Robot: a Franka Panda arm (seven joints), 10 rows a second.
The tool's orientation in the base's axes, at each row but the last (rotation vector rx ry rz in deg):
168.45 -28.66 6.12
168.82 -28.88 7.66
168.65 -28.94 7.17
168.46 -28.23 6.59
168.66 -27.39 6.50
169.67 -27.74 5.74
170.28 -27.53 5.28
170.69 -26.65 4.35
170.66 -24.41 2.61
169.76 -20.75 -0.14
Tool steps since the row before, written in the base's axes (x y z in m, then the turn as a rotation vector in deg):
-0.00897 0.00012 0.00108 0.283 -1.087 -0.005
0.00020 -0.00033 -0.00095 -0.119 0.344 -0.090
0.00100 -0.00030 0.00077 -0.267 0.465 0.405
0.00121 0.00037 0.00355 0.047 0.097 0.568
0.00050 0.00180 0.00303 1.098 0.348 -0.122
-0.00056 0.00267 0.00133 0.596 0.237 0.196
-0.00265 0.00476 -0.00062 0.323 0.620 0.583
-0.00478 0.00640 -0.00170 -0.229 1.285 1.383
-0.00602 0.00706 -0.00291 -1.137 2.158 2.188
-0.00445 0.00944 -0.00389 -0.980 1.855 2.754
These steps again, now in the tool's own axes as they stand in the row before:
-0.00838 0.00304 -0.00148 0.617 0.918 0.198
0.00019 0.00012 0.00100 -0.233 -0.293 0.026
0.00112 0.00005 -0.00065 -0.358 -0.288 -0.490
0.00138 -0.00024 -0.00350 0.071 -0.025 -0.573
0.00022 -0.00141 -0.00326 0.919 -0.695 0.116
-0.00125 -0.00216 -0.00173 0.507 -0.389 -0.203
-0.00403 -0.00371 -0.00014 0.161 -0.617 -0.649
-0.00659 -0.00478 0.00070 -0.509 -0.984 -1.546
-0.00787 -0.00539 0.00186 -1.583 -1.457 -2.472
-0.00665 -0.00859 0.00247 -1.348 -1.116 -2.987

